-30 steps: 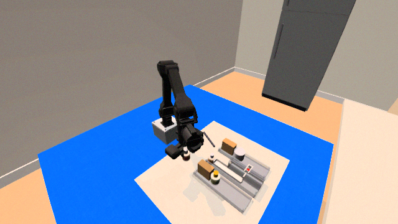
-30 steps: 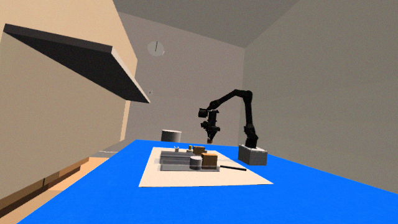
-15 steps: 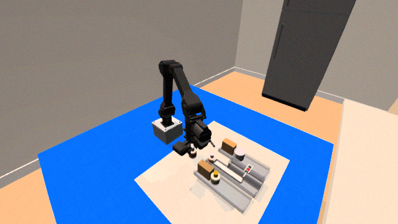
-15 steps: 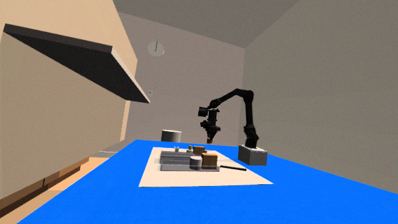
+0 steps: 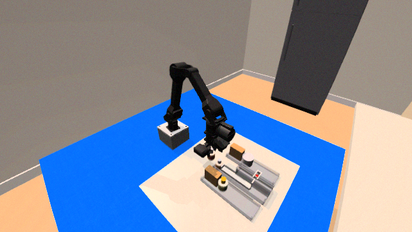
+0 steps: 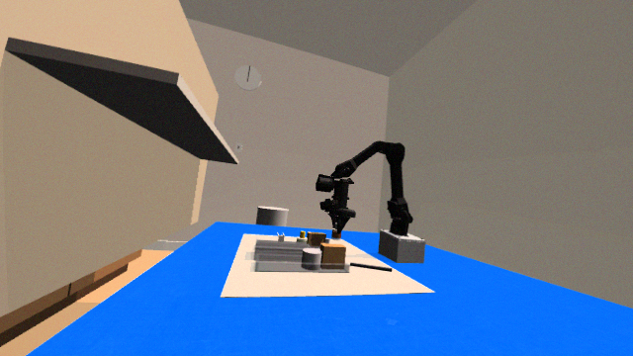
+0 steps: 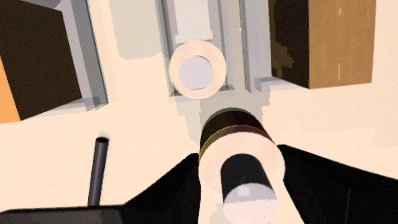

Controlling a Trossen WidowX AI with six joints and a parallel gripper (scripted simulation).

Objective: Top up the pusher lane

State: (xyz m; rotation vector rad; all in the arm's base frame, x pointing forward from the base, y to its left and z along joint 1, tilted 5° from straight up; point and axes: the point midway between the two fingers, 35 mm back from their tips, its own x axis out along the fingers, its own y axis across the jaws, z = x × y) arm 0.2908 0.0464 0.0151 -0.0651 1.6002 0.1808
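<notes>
Now: gripper tip 180 mm short of the pusher lane, 70 mm to the right of it and 70 mm above it. Also, from my gripper tip: grey cylinder 110 mm ahead, 160 mm to the left, 60 mm below; black rod 100 mm behind, 130 mm to the left, 80 mm below.
</notes>
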